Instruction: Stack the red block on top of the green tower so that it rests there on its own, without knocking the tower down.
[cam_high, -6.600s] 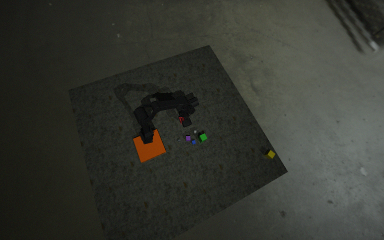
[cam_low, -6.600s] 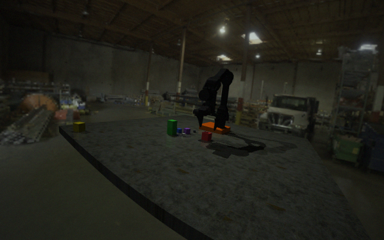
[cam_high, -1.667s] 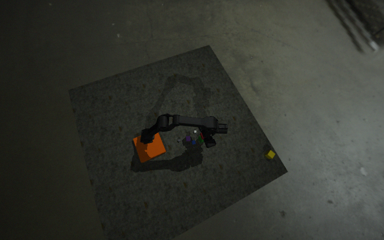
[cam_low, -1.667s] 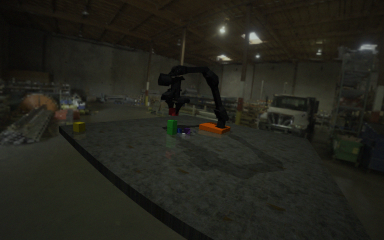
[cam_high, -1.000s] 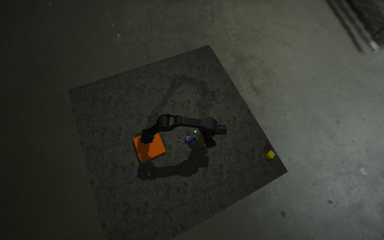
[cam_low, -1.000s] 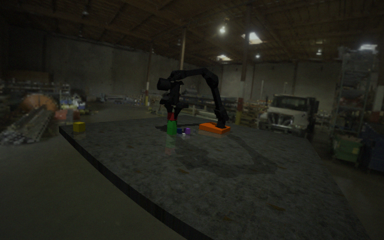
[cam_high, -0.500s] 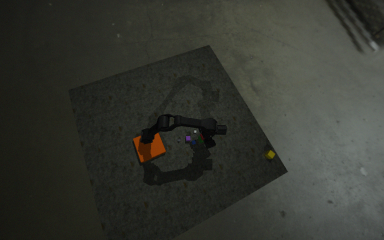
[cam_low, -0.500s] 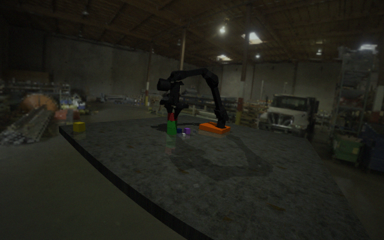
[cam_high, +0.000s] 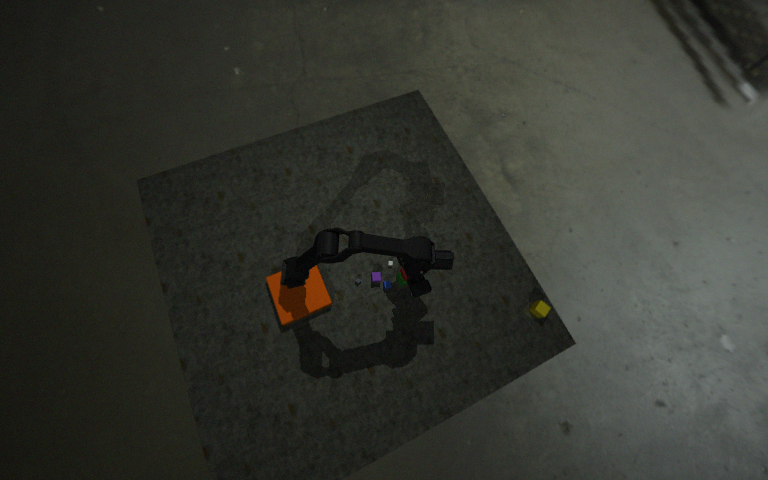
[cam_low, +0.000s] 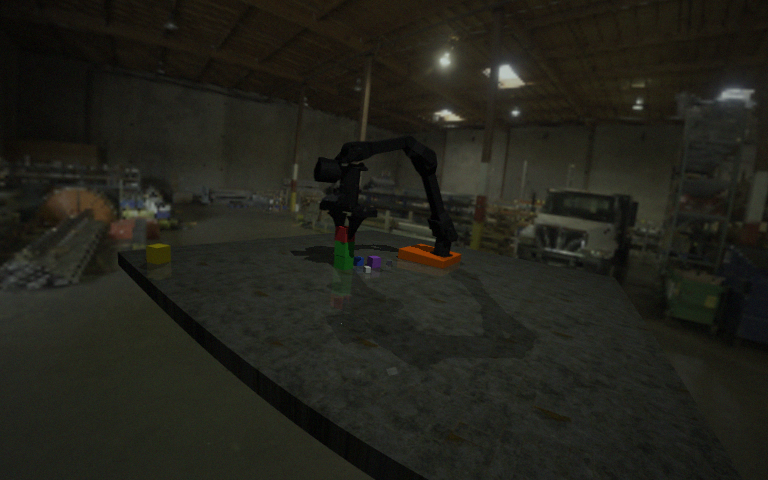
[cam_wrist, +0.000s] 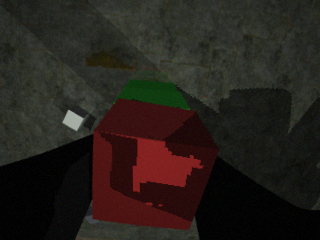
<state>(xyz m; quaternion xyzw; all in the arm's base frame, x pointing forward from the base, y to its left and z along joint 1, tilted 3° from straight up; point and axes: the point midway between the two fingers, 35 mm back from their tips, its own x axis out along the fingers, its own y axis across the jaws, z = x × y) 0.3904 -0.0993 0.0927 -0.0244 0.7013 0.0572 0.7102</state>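
Now: gripper tip 10 mm below the red block. The rest, counted from my gripper tip: purple block (100 mm behind, 80 mm below, 30 mm to the left); blue block (80 mm below, 70 mm behind, 10 mm to the right); small white block (80 mm below, 70 mm to the left, 40 mm behind).
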